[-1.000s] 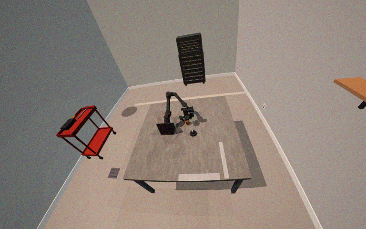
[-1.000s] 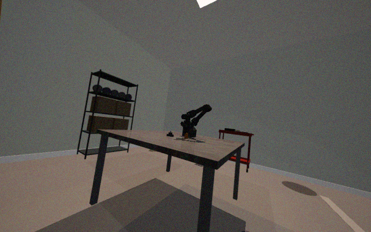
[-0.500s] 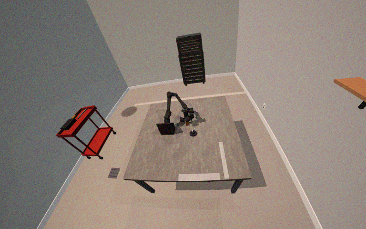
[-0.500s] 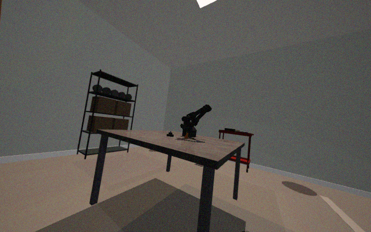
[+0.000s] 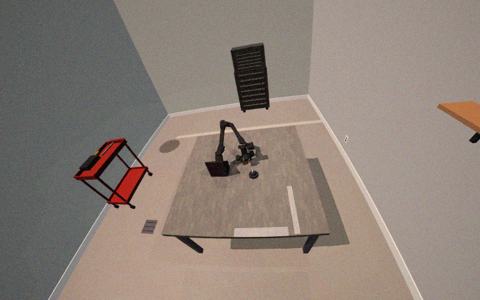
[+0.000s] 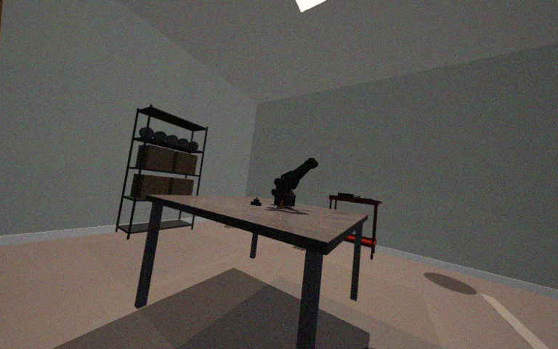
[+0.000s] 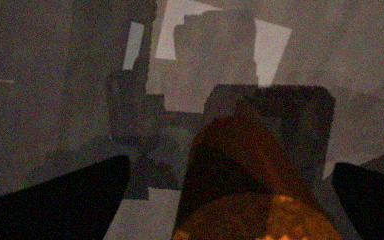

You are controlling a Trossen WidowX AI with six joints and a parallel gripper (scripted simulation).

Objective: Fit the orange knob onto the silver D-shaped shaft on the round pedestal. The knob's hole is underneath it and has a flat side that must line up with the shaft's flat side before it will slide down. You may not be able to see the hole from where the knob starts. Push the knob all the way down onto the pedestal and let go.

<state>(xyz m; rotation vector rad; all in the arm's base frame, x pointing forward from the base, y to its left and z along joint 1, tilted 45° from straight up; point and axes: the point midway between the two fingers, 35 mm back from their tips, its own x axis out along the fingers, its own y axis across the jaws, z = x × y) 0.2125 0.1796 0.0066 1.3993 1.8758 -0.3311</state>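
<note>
Now: gripper tip 30 mm below the orange knob. Also, from my gripper tip: dark round pedestal (100 mm ahead, 170 mm to the right, 20 mm above).
</note>
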